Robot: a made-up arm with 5 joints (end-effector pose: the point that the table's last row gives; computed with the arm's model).
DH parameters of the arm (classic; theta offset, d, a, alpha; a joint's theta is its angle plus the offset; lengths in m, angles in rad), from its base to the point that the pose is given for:
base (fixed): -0.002 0 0.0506 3.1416
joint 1: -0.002 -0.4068 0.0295 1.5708
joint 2: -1.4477 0 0.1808 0
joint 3: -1.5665 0 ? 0
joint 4: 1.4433 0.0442 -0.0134 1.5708
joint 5: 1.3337 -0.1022 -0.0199 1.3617
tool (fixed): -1.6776 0.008 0 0
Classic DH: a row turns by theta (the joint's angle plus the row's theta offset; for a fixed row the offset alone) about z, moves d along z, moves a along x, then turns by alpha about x.
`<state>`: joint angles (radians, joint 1 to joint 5).
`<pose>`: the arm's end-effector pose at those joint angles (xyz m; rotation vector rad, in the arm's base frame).
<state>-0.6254 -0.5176 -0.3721 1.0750 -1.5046</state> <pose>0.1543 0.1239 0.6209 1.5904 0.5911 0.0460</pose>
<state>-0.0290 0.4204 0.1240 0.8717 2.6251</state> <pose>0.2944 0.0711 0.3717 -1.7064 0.4316 1.7345</pose>
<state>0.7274 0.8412 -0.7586 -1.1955 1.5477</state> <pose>0.3477 -0.2022 0.5735 -1.6476 -0.7275 -1.2206</pose>
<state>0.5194 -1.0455 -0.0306 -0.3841 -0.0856</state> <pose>0.0555 0.0234 0.7316 -0.0506 -1.6808 -0.2594</pose>
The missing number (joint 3, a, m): -0.144
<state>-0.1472 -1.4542 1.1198 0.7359 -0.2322</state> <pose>0.1277 0.0345 0.4258 0.4206 0.2439 -0.1016</pose>
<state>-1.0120 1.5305 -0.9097 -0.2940 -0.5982</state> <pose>0.2431 0.3550 0.2399 0.6343 0.5298 0.6332</pose>
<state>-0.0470 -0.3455 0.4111 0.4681 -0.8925</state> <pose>0.2523 0.0380 0.4802 1.0338 0.3703 -0.4652</pose>
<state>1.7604 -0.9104 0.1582 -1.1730 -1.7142</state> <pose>0.0911 -0.0241 0.7250 0.0122 -1.6510 0.3507</pose>
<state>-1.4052 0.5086 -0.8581 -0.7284 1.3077</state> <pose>0.0620 0.3198 0.6767 0.0391 -1.5569 0.5503</pose>
